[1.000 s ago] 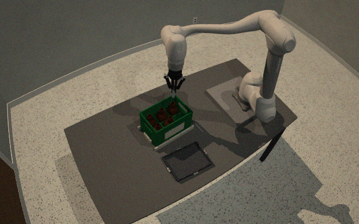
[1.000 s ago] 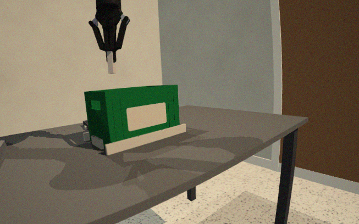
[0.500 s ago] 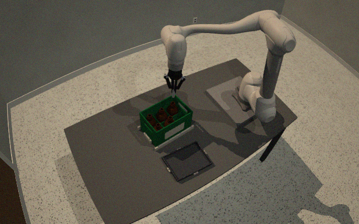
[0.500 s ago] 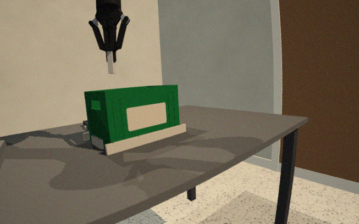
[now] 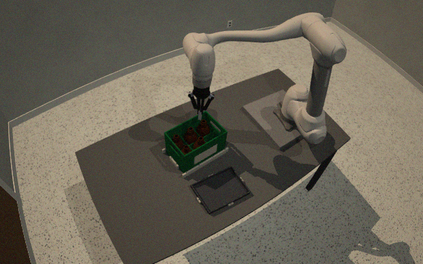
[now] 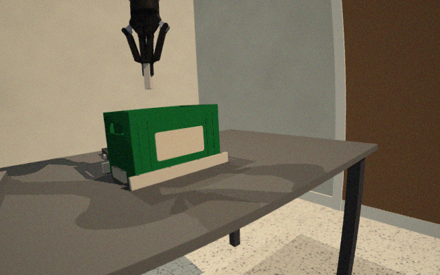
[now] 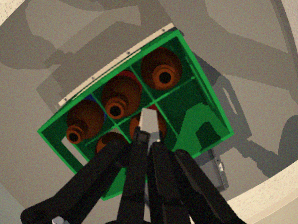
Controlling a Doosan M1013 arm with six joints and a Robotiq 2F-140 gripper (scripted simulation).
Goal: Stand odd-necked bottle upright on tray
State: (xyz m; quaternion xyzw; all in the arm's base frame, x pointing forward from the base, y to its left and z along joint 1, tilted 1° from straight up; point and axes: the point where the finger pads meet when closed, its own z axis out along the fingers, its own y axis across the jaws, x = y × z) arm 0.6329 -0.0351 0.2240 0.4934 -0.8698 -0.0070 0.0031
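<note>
My gripper is now 11 cm short of the bottle, 10 cm to the right of it and 17 cm above it. From my hand the other things lie so: crate 4 cm ahead, 4 cm to the left, 18 cm below; then black tray 1 cm ahead, 32 cm to the left, 25 cm below.
</note>
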